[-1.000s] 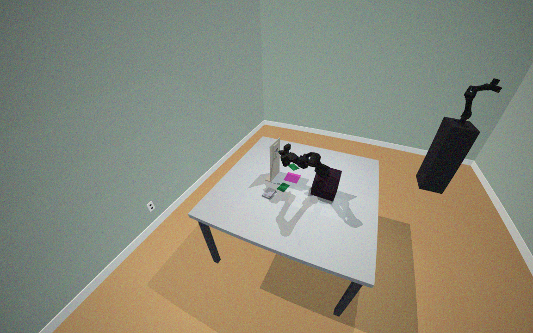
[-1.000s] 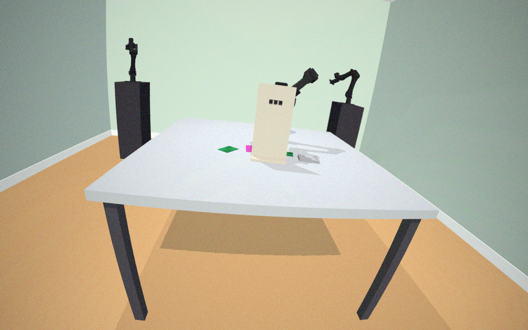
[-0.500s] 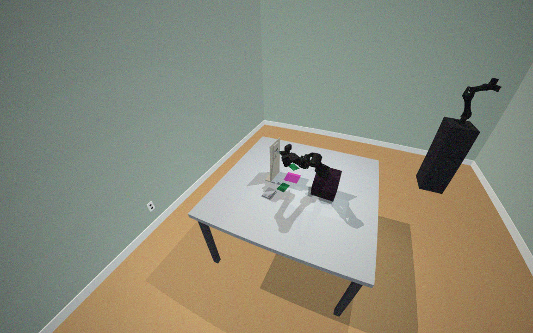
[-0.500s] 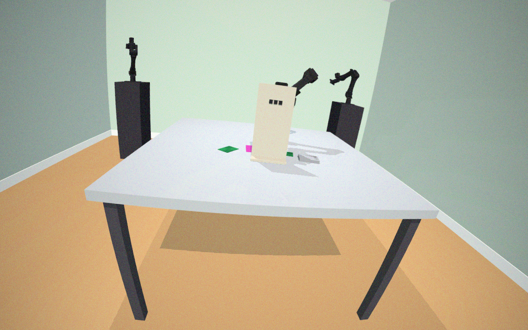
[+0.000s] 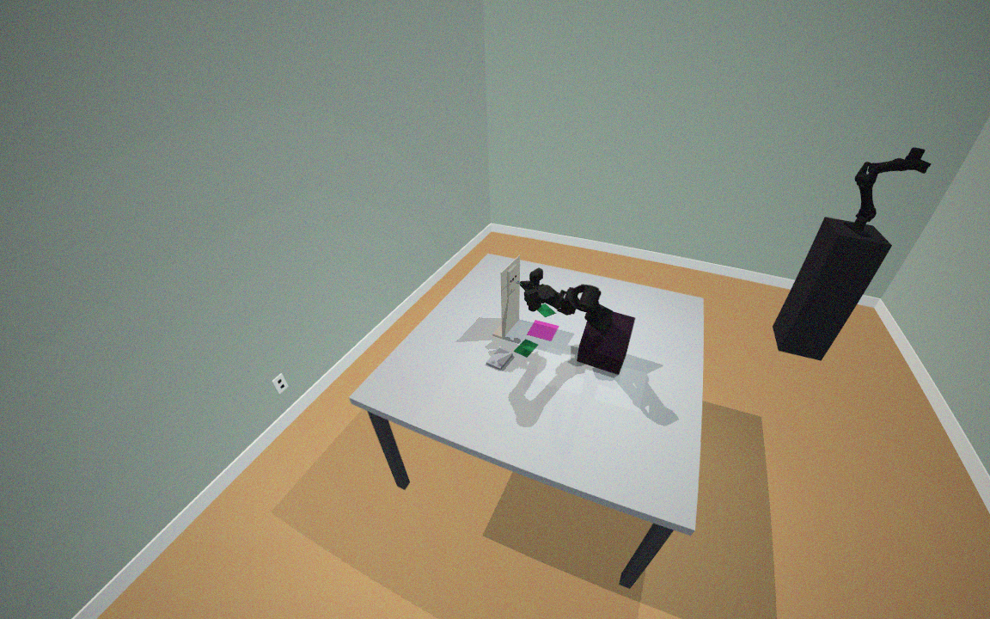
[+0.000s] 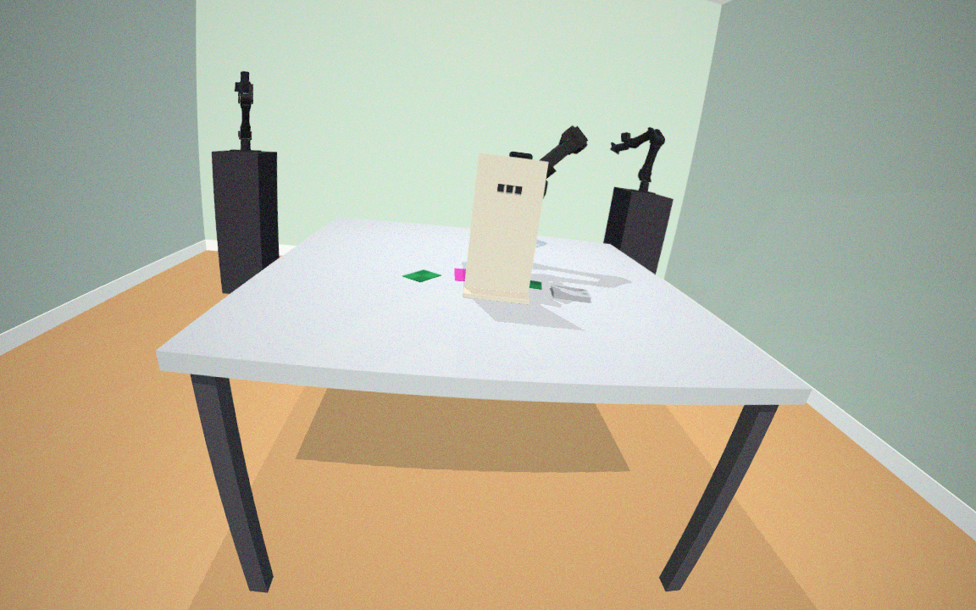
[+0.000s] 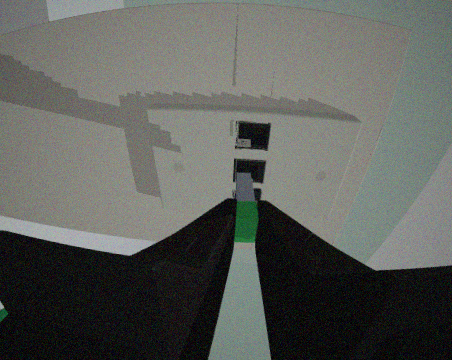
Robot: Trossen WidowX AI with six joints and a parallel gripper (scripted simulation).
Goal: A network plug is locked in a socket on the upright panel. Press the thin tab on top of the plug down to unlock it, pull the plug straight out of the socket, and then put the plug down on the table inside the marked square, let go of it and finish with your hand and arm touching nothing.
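My gripper tip is 270 mm above the magenta marked square, 100 mm past it and 60 mm to the left of it. Round my gripper tip: beige upright panel 110 mm below, 60 mm ahead, 10 mm to the right; network plug 10 mm ahead.
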